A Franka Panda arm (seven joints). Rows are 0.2 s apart.
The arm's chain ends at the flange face. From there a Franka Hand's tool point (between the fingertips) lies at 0.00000 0.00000 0.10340 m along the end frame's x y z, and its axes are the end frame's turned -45 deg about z.
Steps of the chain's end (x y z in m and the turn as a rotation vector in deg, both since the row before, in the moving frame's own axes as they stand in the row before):
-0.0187 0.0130 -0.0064 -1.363 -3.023 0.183
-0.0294 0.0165 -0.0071 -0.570 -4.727 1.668
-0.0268 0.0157 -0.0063 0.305 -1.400 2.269
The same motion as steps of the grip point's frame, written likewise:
-0.0280 -0.0062 -0.0066 1.174 -3.101 0.183
-0.0391 -0.0145 -0.0075 2.939 -3.746 1.668
-0.0314 -0.0101 -0.0063 1.206 -0.774 2.269

